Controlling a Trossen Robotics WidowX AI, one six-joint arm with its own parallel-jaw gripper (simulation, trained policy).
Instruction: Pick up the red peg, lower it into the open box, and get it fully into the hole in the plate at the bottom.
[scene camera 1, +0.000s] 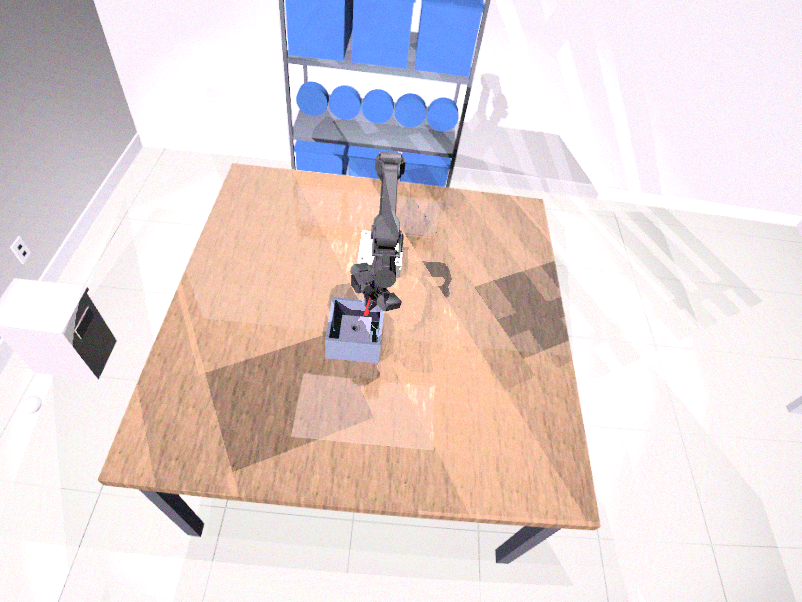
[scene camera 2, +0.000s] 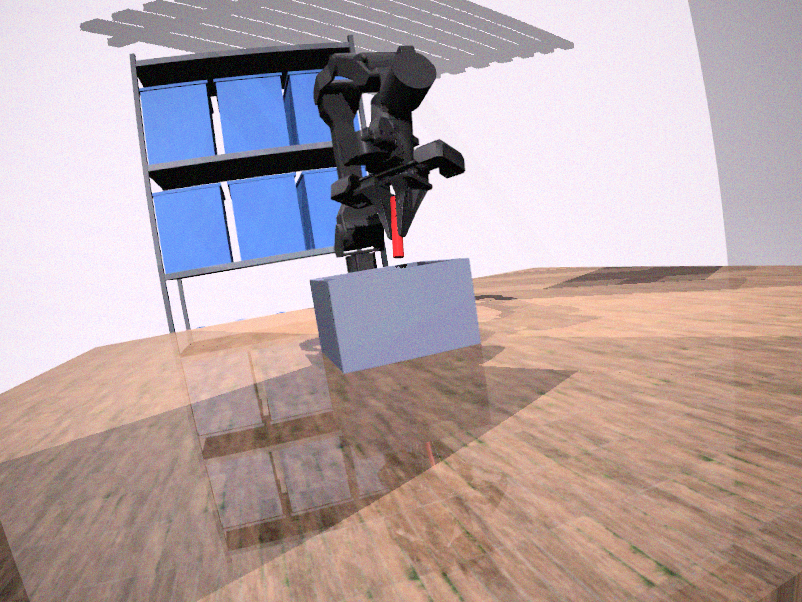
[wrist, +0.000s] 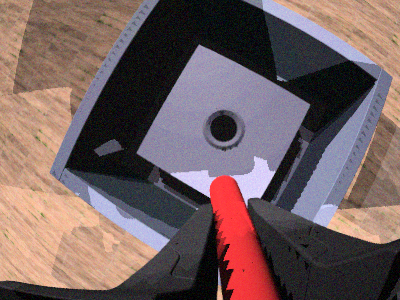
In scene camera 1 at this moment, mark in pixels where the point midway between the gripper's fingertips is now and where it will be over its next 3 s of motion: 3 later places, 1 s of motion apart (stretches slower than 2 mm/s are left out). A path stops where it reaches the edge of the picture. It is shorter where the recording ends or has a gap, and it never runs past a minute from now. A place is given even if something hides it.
My gripper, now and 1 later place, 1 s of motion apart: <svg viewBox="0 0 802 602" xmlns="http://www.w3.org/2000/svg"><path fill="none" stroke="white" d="M367 308L353 326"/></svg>
